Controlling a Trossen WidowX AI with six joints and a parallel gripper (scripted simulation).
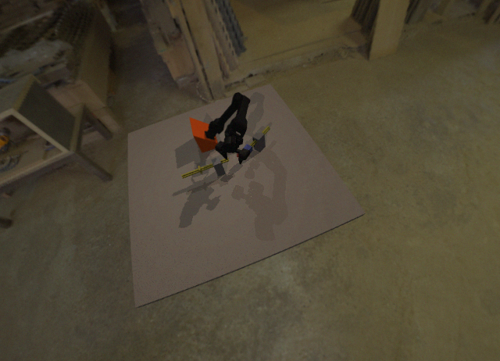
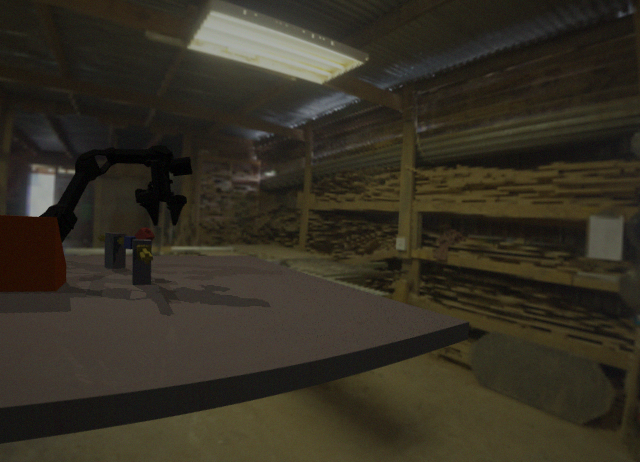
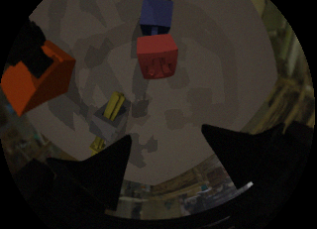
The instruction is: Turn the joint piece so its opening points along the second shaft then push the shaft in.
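Now: gripper tip 60 mm past the red square joint piece, 60 mm to the right of it and 40 mm above it.
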